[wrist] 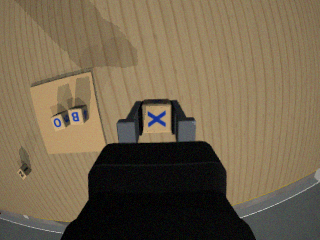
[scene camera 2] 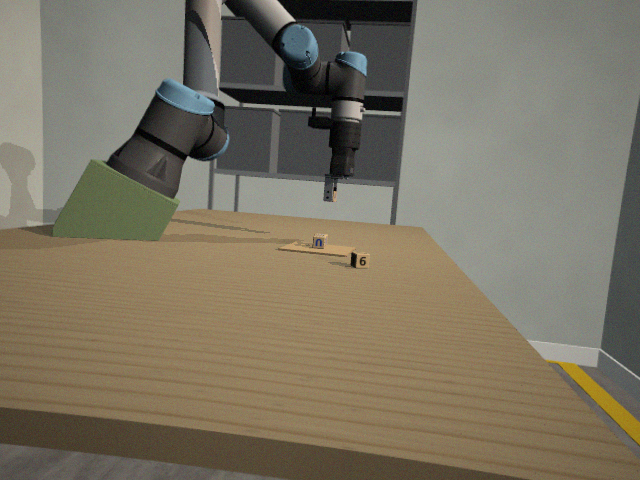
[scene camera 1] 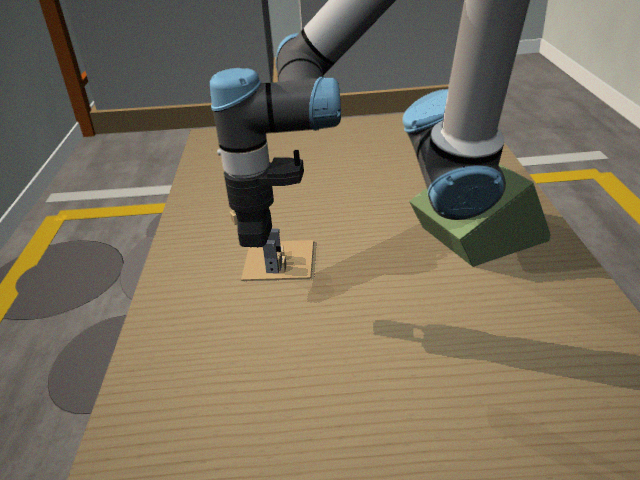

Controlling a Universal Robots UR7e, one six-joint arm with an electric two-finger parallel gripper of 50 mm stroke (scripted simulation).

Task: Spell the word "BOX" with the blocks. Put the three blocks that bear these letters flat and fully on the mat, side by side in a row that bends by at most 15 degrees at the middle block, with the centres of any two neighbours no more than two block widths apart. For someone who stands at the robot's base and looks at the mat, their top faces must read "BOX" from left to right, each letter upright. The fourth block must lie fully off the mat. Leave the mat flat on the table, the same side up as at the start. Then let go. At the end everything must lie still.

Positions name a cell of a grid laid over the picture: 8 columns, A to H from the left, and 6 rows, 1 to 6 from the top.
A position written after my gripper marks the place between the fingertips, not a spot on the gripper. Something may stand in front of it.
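Note:
Scene camera 1 gives me my gripper (scene camera 1: D4) and a mat (scene camera 1: D4). In the wrist view I see my gripper (wrist: D3) again, together with an X block (wrist: D3) and the mat (wrist: B3). Scene camera 2 shows me my gripper (scene camera 2: E3) as well.

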